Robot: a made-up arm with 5 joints.
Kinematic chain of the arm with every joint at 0, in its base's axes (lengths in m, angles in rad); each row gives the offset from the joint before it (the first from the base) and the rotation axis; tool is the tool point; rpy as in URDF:
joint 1: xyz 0 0 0.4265 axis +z
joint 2: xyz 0 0 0 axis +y
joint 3: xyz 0.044 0 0.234 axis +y
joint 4: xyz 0.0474 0 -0.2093 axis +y
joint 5: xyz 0.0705 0 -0.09 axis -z
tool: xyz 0 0 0 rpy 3.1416 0 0
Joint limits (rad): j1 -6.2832..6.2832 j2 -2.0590..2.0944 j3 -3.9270..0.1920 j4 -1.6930..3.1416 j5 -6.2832..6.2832
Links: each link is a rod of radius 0.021 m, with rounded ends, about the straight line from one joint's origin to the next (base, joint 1, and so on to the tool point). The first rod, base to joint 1, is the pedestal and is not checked.
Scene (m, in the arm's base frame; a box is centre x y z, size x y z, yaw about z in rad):
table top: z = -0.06
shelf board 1: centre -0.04 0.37 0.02 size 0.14 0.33 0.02 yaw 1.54
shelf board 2: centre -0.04 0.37 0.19 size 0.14 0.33 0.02 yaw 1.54
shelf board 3: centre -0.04 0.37 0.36 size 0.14 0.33 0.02 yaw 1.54
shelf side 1: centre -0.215 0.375 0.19 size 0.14 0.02 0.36 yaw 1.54
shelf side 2: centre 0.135 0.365 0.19 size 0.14 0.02 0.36 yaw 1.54
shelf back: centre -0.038 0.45 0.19 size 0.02 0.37 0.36 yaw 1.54
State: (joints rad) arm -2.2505 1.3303 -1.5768 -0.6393 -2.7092
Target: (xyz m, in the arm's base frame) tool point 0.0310 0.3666 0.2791
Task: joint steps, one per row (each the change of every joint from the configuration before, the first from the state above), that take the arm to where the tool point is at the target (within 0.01 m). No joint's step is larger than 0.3 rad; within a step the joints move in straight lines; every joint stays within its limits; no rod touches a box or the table.
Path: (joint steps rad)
1: -0.2869 -0.0500 0.1463 -0.0318 0.0000
2: -0.2870 -0.0500 0.1462 -0.0319 0.0000
3: -0.2869 -0.0499 0.1463 -0.0318 0.0000
4: -0.2870 -0.0500 0.1463 -0.0319 0.0000
5: -0.2869 -0.0500 0.1462 -0.0318 0.0000
6: -0.2869 -0.0500 0.1463 -0.0319 0.0000
7: -0.2870 -0.0499 0.1463 -0.0318 0.0000
8: -0.2869 -0.0500 0.1462 -0.0319 0.0000
9: -0.2870 -0.0500 0.1463 -0.0318 0.0000
10: 0.0121 0.0544 -0.2338 0.0221 0.0000
11: 0.0121 0.0543 -0.2338 0.0221 0.0000
12: 0.0121 0.0544 -0.2339 0.0221 0.0000

